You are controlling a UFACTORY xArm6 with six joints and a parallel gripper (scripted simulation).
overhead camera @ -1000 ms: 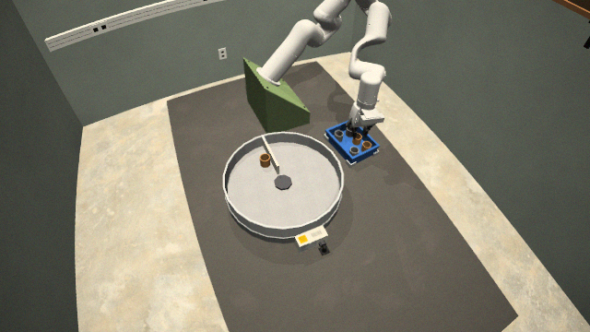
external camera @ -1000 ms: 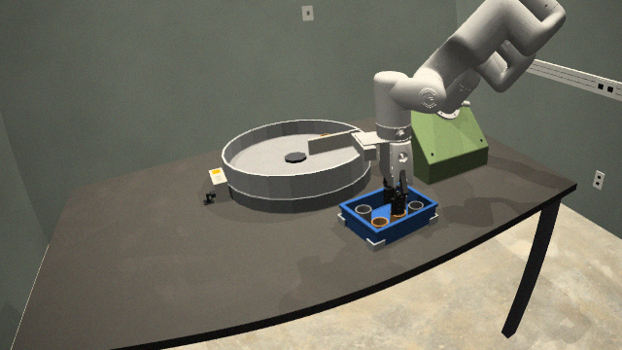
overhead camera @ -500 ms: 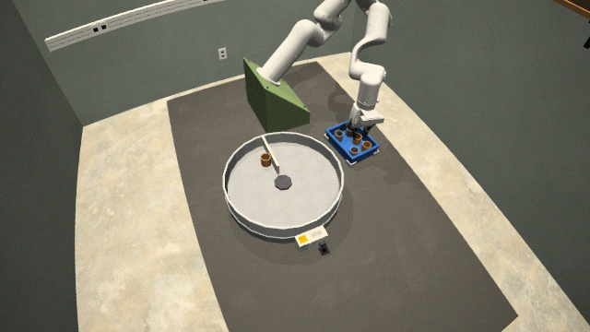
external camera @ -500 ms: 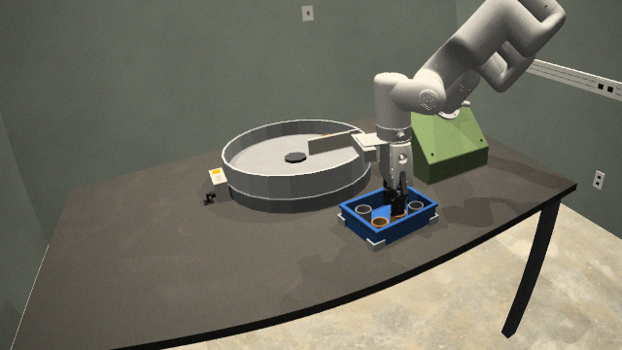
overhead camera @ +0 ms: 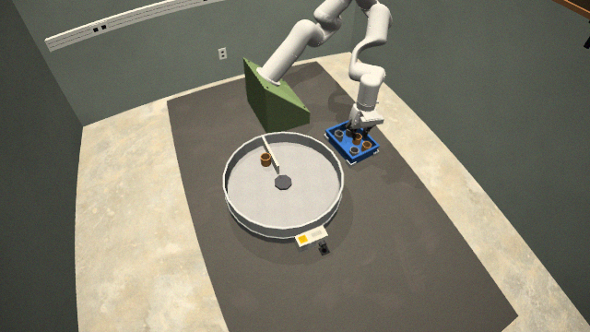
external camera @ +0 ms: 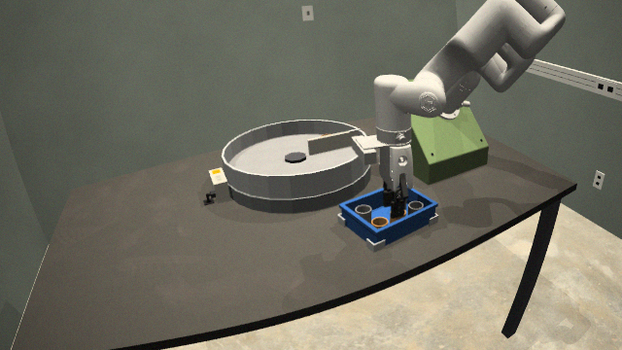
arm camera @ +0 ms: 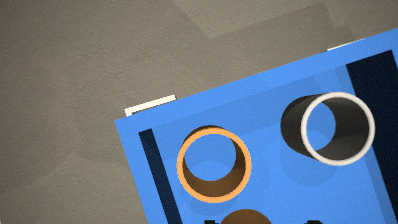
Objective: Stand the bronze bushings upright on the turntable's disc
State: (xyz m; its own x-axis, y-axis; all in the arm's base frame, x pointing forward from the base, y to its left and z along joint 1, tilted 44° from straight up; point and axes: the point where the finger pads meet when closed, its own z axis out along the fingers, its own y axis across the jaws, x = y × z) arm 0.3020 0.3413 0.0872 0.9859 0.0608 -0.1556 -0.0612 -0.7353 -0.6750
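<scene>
My hand is 3 cm to the left of the blue crate and 4 cm above it. Also, from my hand: grey turntable disc: 15 cm ahead, 36 cm to the right, 1 cm below.
</scene>
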